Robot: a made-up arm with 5 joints.
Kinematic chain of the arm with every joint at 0, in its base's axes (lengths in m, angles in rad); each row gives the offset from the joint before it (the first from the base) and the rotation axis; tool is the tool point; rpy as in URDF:
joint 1: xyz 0 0 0.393 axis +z
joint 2: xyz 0 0 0 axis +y
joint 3: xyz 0.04 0 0.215 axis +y
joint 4: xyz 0.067 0 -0.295 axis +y
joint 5: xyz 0.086 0 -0.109 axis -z
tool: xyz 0 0 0 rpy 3.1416 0 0
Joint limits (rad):
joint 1: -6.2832..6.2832
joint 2: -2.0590..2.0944
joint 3: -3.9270..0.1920
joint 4: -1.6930..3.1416
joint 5: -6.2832..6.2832
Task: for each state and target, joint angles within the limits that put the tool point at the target. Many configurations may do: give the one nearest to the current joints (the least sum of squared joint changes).
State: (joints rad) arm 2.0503 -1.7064 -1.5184 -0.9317 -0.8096
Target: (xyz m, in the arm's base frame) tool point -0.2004 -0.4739 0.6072
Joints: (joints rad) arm 1.1707 -1.7819 -1.7003 -0.8209 -0.8096
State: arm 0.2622 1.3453 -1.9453 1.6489 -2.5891
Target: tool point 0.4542 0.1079 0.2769
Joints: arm 0.2332 0.9021 -1.9807 1.8787 -2.5891
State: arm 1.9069 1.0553 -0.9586 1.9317 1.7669
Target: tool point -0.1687 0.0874 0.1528
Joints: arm 2.6636 0.9049 -1.0880 1.9454 1.7669
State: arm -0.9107 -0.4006 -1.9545 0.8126 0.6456
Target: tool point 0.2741 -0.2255 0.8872
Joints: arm -0.6884 -0.1122 -2.0089 0.7336 0.6456
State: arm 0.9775 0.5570 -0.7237 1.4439 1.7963
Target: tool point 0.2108 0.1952 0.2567
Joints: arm 0.7470 0.2451 -0.8712 1.5180 1.7963
